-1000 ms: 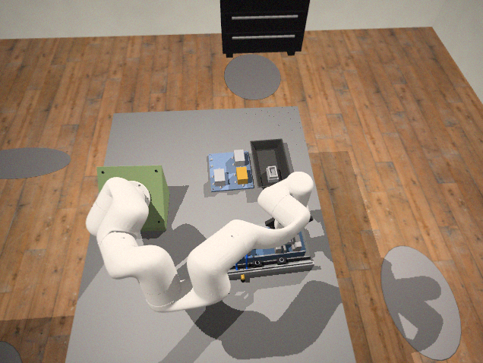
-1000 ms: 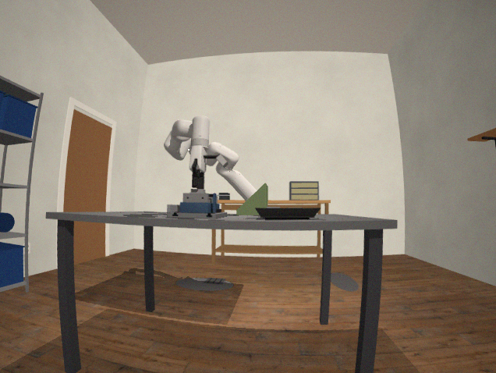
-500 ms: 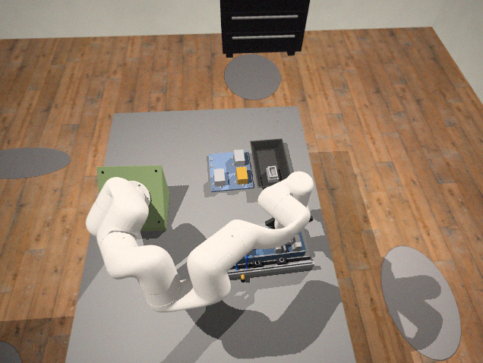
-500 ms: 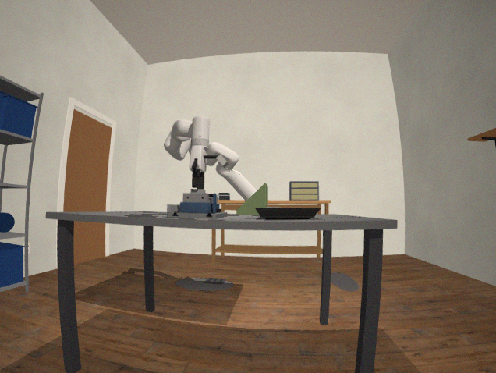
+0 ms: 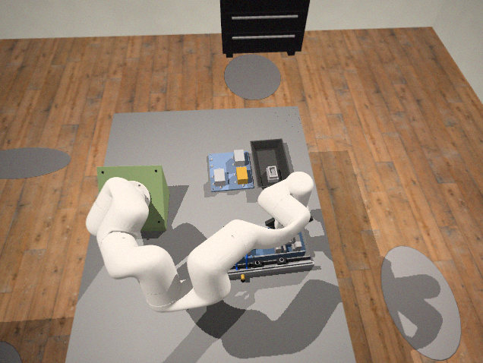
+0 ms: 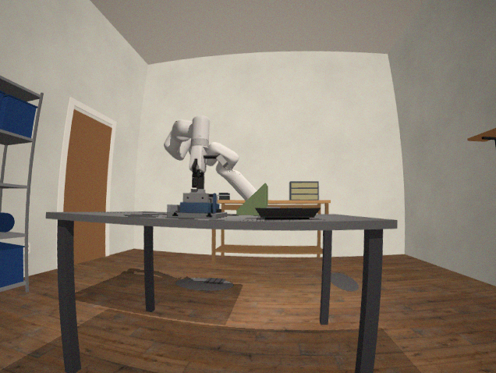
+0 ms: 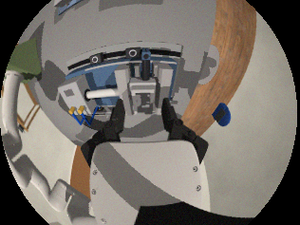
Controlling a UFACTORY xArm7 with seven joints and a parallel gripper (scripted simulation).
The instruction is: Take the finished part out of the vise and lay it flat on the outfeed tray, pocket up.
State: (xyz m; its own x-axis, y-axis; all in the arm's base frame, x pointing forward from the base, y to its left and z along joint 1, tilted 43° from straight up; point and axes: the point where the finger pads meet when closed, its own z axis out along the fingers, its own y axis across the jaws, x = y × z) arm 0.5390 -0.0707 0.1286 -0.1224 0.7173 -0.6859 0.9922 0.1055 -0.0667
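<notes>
The vise lies 6 cm behind my hand, 1 cm to the right of it and 9 cm below it. Also, from my hand: yellow block (15 cm behind, 30 cm to the left, 11 cm below); fixture plate (19 cm behind, 34 cm to the left, 13 cm below).
</notes>
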